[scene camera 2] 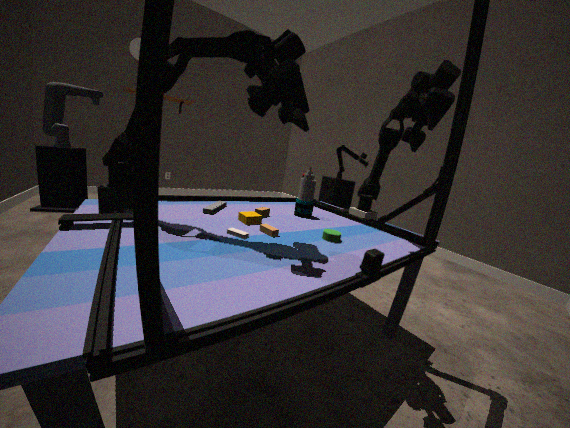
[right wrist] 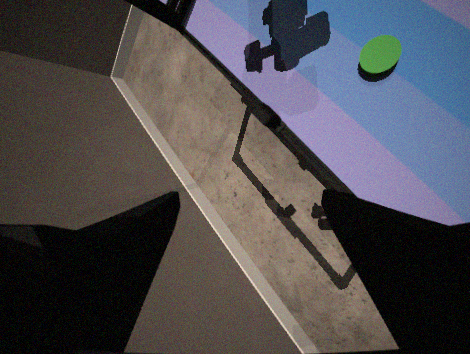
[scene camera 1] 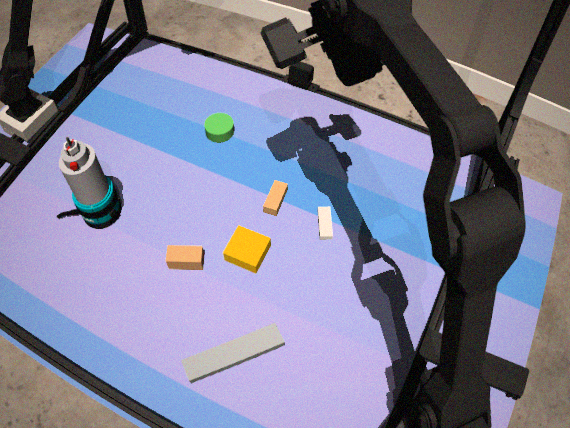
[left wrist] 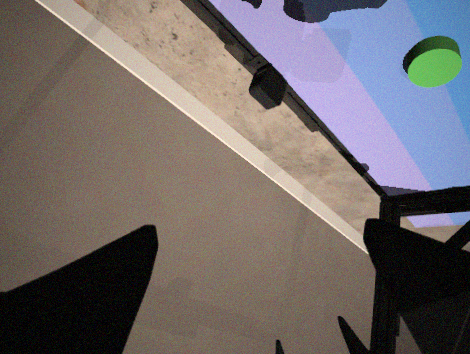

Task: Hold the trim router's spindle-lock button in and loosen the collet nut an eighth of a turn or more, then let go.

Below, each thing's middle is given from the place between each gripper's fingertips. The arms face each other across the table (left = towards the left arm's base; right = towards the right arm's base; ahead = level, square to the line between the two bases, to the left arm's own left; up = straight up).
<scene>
My right hand is 150 mm short of the green disc (scene camera 1: pixel 219 127), 110 mm to the right of it and 320 mm above it. From my right hand the other things lie so: grey bar (scene camera 1: pixel 259 342): 470 mm ahead, 440 mm to the left, 320 mm below; then yellow block (scene camera 1: pixel 247 249): 320 mm ahead, 340 mm to the left, 320 mm below.
Now: the green disc 7 cm ahead of my left hand, 18 cm to the right of it and 30 cm below it. From my left hand the other things lie so: grey bar 39 cm ahead, 14 cm to the left, 30 cm below; then yellow block 24 cm ahead, 4 cm to the left, 30 cm below.
</scene>
